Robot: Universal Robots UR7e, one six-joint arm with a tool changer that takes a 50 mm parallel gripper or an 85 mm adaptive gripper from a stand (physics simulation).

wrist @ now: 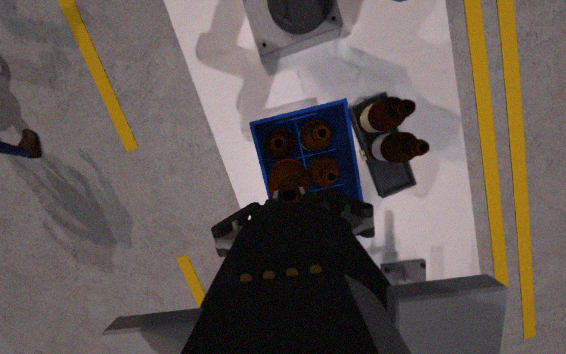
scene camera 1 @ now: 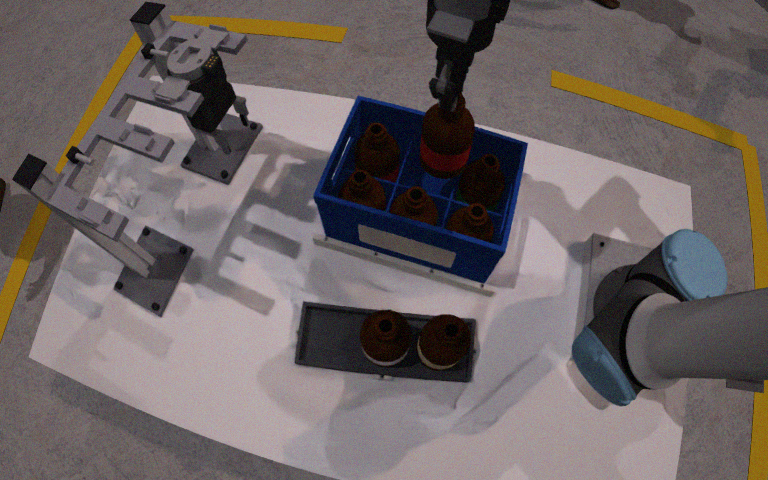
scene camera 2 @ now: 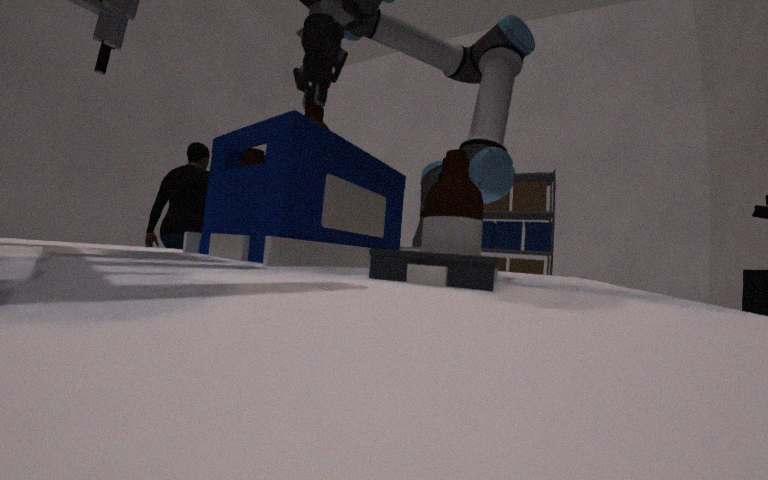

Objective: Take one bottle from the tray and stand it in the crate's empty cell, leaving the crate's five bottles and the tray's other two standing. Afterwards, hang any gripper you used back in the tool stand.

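My gripper [scene camera 1: 449, 105] [scene camera 2: 314, 103] [wrist: 289, 193] is shut on the neck of a brown bottle with a red label [scene camera 1: 446, 135] [scene camera 2: 314, 115] [wrist: 288, 174]. The bottle is upright over the back middle cell of the blue crate [scene camera 1: 339, 223] [scene camera 2: 243, 198] [wrist: 353, 150]; blue shows below its base in scene camera 1. The crate's five bottles stand in the other cells, among them one at the back left [scene camera 1: 376, 151] and one at the back right [scene camera 1: 483, 182]. Two white-labelled bottles [scene camera 1: 385, 339] [scene camera 1: 444, 341] stand in the dark tray [scene camera 1: 325, 339] [scene camera 2: 390, 264] [wrist: 392, 179].
The tool stand [scene camera 1: 127, 135] is at the left in scene camera 1, with another gripper [scene camera 1: 214, 101] hanging in it. The robot's base and blue-capped joints [scene camera 1: 693, 264] are at the right. A light strip [scene camera 1: 404, 264] runs along the crate's front.
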